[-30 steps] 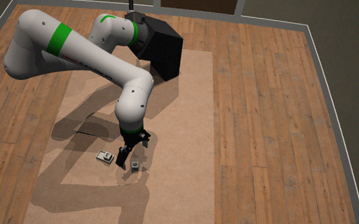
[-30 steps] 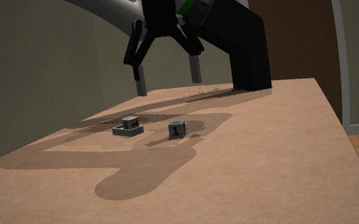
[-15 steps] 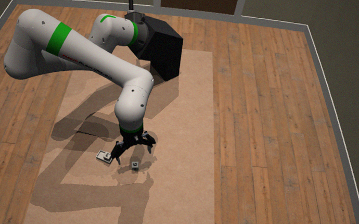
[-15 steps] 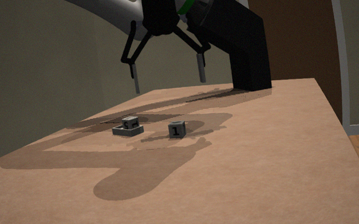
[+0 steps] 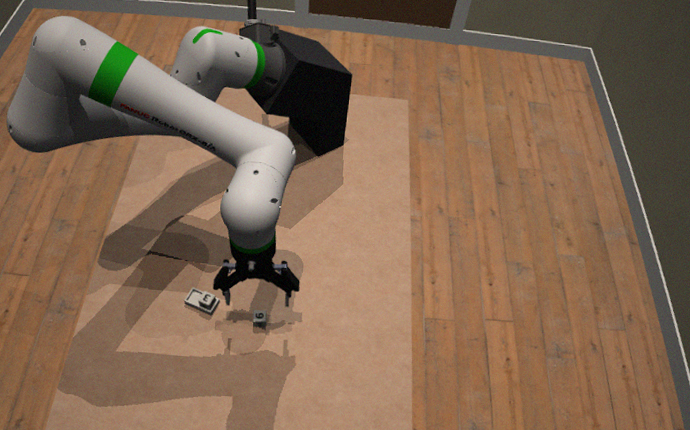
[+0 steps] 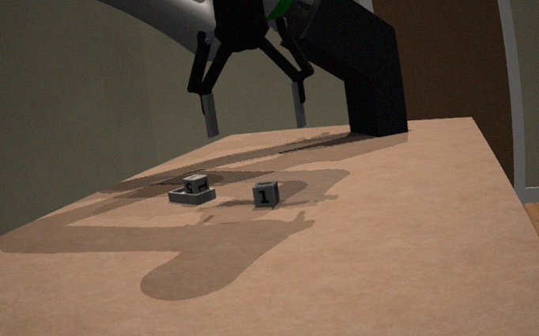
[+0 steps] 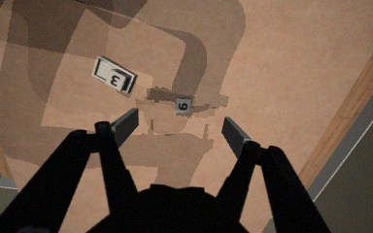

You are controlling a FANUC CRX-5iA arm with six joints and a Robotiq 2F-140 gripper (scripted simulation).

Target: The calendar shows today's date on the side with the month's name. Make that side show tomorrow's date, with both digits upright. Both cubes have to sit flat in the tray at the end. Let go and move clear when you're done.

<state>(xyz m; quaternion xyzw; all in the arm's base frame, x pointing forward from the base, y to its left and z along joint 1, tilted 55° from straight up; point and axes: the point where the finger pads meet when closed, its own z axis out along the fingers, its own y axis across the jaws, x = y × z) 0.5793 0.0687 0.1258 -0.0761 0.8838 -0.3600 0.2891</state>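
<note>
Now: hand 11 cm above the grey number cube. Also, from my hand: grey calendar tray 6 cm behind, 14 cm to the right, 12 cm below.
</note>
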